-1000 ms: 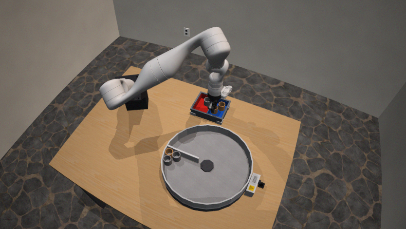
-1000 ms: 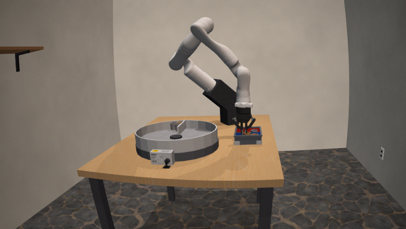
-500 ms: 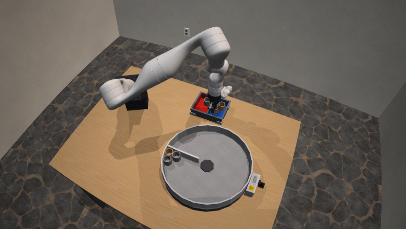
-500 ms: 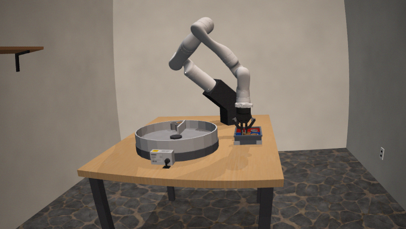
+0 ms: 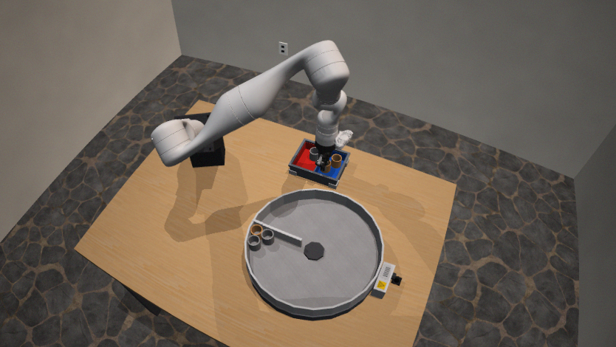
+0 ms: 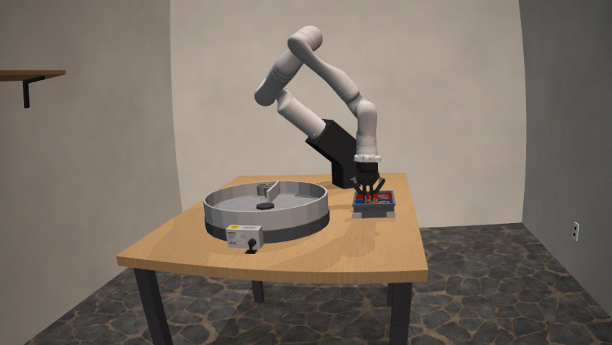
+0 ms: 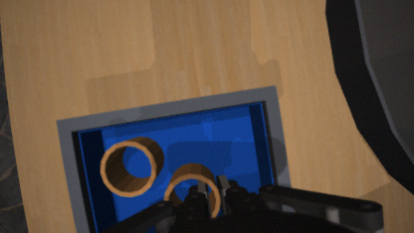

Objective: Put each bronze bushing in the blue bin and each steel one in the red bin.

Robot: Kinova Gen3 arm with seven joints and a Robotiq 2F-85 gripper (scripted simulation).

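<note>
My hand is 3 cm past the two-part bin, 2 cm to the right of it and 2 cm above it. The rest, counted from my hand: turntable 10 cm ahead, 34 cm to the right, 1 cm above.
</note>
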